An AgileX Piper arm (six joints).
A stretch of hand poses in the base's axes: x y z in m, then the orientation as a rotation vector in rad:
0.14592, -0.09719, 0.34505, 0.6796, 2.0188, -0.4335
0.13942, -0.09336, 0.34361, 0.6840, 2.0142, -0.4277
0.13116, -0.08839, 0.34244, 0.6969, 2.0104, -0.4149
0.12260, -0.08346, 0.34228, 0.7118, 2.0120, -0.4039
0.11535, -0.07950, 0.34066, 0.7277, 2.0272, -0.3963
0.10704, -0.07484, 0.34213, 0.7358, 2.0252, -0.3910
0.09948, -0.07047, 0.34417, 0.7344, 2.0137, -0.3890
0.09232, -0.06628, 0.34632, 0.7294, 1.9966, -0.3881
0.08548, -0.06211, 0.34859, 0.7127, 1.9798, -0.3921
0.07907, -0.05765, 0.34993, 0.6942, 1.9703, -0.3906
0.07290, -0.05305, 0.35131, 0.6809, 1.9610, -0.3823
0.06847, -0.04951, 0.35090, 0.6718, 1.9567, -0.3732
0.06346, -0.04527, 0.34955, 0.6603, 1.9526, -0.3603
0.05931, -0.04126, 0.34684, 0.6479, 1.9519, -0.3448
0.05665, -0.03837, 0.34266, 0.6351, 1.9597, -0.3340
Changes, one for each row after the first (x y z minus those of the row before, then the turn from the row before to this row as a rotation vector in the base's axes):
-0.00650, 0.00383, -0.00144, 0.0041, -0.0060, -0.0013
-0.00826, 0.00497, -0.00117, 0.0126, -0.0073, -0.0044
-0.00856, 0.00493, -0.00016, 0.0141, -0.0016, -0.0059
-0.00725, 0.00396, -0.00162, 0.0168, 0.0122, -0.0062
-0.00831, 0.00466, 0.00147, 0.0063, -0.0031, -0.0039
-0.00756, 0.00437, 0.00204, -0.0031, -0.0112, 0.0002
-0.00716, 0.00419, 0.00215, -0.0072, -0.0162, 0.0015
-0.00684, 0.00417, 0.00227, -0.0155, -0.0149, 0.0078
-0.00641, 0.00446, 0.00134, -0.0106, -0.0102, 0.0123
-0.00617, 0.00460, 0.00138, -0.0039, -0.0120, 0.0116
-0.00443, 0.00354, -0.00041, 0.0002, -0.0074, 0.0097
-0.00501, 0.00424, -0.00135, 0.0015, -0.0085, 0.0131
-0.00415, 0.00401, -0.00271, 0.0038, -0.0062, 0.0153
-0.00266, 0.00289, -0.00418, 0.0031, 0.0033, 0.0147

